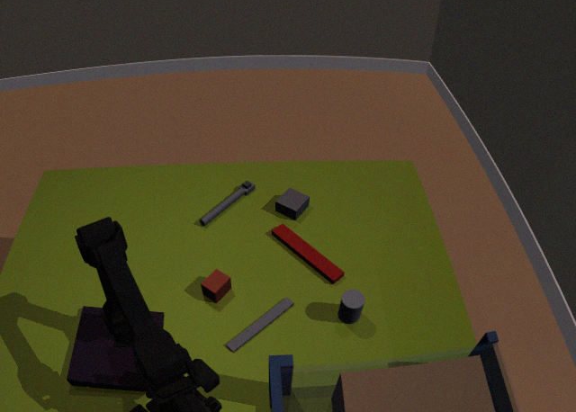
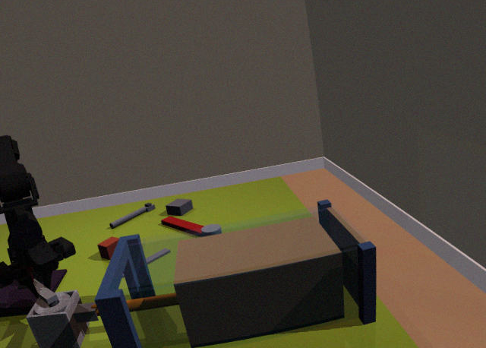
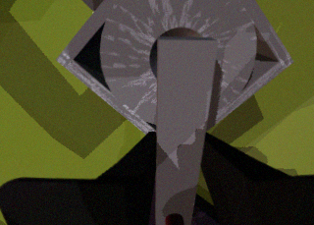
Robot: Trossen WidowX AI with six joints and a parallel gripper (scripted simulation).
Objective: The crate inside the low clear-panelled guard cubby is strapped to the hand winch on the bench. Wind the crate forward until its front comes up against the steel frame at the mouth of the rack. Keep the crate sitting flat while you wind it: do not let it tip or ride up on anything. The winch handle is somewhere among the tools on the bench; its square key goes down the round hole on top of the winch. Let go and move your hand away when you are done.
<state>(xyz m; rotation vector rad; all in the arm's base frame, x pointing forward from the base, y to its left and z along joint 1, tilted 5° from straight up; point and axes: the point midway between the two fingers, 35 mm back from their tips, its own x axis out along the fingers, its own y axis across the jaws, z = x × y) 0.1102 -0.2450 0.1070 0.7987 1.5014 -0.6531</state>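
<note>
Now: the winch handle 2 cm above my gripper tip, 1 cm to the left of it and 1 cm behind it. Also, from my gripper tip: red crank grip 5 cm above, 4 cm to the left, 3 cm behind; then blue steel frame 19 cm ahead, 6 cm to the right, 1 cm above; then grey winch 6 cm below, 4 cm to the right, 1 cm ahead.
</note>
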